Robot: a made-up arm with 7 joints.
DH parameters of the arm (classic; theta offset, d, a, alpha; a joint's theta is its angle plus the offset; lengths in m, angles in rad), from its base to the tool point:
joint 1: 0 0.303 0 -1.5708
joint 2: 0 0 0 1.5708
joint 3: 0 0.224 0.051 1.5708
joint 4: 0 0 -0.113 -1.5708
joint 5: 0 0.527 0 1.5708
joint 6: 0 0 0.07 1.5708
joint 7: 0 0 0 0
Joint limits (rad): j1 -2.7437..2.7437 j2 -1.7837..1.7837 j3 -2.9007..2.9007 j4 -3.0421..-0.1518 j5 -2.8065..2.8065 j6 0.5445..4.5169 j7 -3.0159..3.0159
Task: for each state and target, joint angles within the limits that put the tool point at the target. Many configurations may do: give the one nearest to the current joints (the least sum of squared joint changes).
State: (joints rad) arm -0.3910 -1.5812 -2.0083 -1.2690 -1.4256 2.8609 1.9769
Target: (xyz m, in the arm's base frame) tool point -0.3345 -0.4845 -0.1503
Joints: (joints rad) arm 0.1097 -1.7837 -2.3571 -1.3424 -1.3782 2.6166 1.9769
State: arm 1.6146 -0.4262 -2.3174 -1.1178 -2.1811 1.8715 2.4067
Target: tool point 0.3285 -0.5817 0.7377
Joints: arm 1.5006 -0.3727 -2.3783 -1.0488 -2.1819 1.8714 2.4067
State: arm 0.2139 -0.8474 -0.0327 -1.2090 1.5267 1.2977 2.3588
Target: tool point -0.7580 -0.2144 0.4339
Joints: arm 0.4319 -1.7837 0.2127 -0.6462 1.3239 0.5445 2.3588
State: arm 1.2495 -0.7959 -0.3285 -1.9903 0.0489 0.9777 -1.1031
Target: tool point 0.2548 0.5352 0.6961
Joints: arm 1.3676 -0.1534 -0.2236 -1.5891 0.0553 1.1958 -1.1031
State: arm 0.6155 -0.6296 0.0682 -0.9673 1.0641 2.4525 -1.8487
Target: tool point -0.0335 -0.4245 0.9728
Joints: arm 0.8943 -1.0083 -0.4500 -0.9810 1.1019 2.5253 -1.8487
